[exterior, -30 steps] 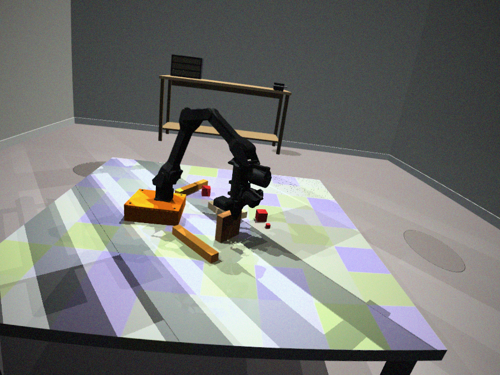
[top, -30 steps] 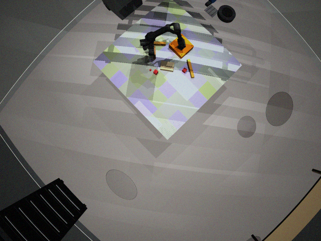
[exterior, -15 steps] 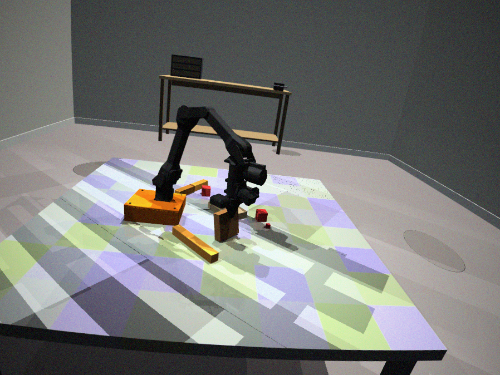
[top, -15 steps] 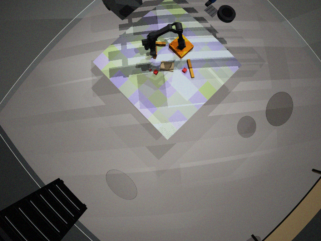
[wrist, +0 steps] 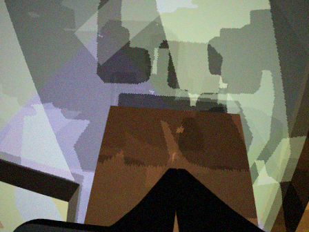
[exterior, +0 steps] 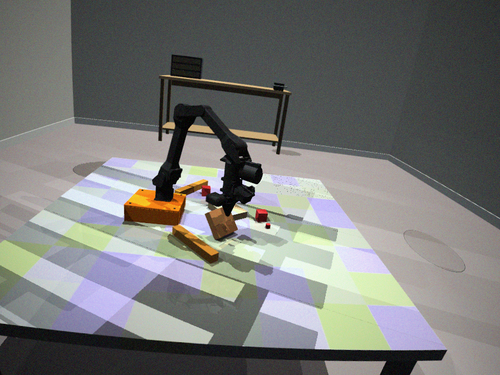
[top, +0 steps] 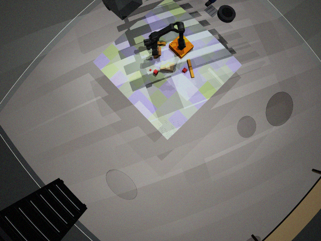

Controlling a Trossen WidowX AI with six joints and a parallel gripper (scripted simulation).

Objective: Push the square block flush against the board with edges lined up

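The brown square block is 2 cm behind my gripper tip, 2 cm to the left of it and 3 cm below it. The rest, counted from my gripper tip: pale flat board: 20 cm to the left, 7 cm below; then tiny red piece: 17 cm ahead, 10 cm to the left, 8 cm below.
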